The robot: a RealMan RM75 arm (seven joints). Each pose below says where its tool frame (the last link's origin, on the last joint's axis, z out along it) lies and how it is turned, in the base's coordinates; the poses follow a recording.
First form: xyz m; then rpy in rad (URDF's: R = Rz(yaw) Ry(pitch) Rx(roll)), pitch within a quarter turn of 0, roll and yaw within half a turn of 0.
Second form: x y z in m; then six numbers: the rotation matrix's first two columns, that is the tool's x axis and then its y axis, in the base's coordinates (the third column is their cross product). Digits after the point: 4 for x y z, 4 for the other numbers.
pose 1, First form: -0.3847 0.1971 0.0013 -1.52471 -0.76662 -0.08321
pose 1, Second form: -0.3847 0.1971 0.0013 0.7178 -0.0599 0.6937 0.6944 -0.0117 -0.7195
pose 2, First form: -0.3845 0.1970 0.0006 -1.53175 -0.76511 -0.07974
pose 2, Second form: -0.3845 0.1970 0.0006 0.7190 -0.0575 0.6926 0.6930 -0.0162 -0.7208
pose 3, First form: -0.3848 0.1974 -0.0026 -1.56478 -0.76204 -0.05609
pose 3, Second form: -0.3848 0.1974 -0.0026 0.7223 -0.0406 0.6904 0.6896 -0.0327 -0.7234
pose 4, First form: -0.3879 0.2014 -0.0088 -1.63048 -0.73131 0.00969
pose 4, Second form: -0.3879 0.2014 -0.0088 0.7443 0.0072 0.6678 0.6672 -0.0532 -0.7430
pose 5, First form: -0.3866 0.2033 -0.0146 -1.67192 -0.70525 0.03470
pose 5, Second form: -0.3866 0.2033 -0.0146 0.7610 0.0264 0.6482 0.6480 -0.0785 -0.7576
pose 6, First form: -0.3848 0.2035 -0.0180 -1.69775 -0.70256 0.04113
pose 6, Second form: -0.3848 0.2035 -0.0180 0.7625 0.0314 0.6462 0.6456 -0.1002 -0.7570
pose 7, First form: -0.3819 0.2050 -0.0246 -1.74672 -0.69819 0.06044
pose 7, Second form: -0.3819 0.2050 -0.0246 0.7646 0.0463 0.6428 0.6423 -0.1365 -0.7542
